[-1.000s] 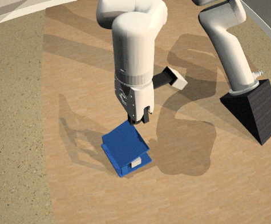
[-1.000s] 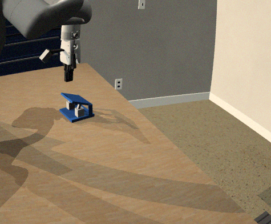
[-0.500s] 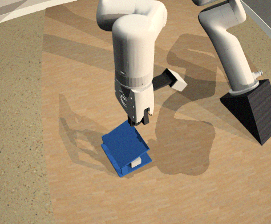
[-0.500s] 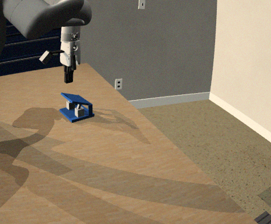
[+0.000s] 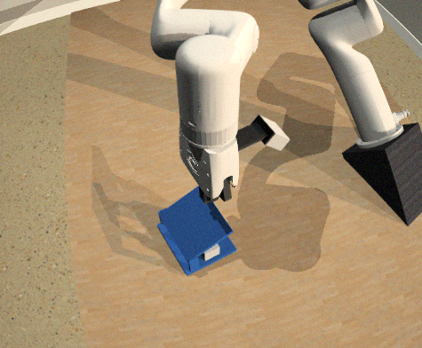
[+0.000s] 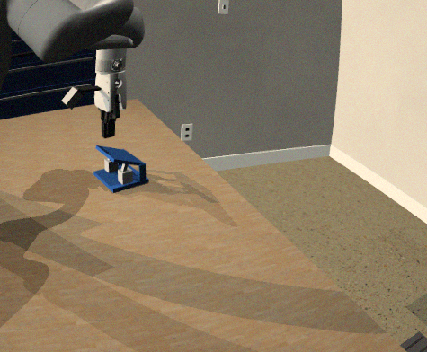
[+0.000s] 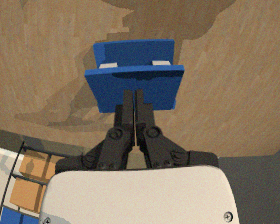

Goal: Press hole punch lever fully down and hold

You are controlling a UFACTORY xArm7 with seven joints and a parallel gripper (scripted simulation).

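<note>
My hand is 4 cm short of the blue hole punch, 1 cm to the right of it and 11 cm above it.
</note>
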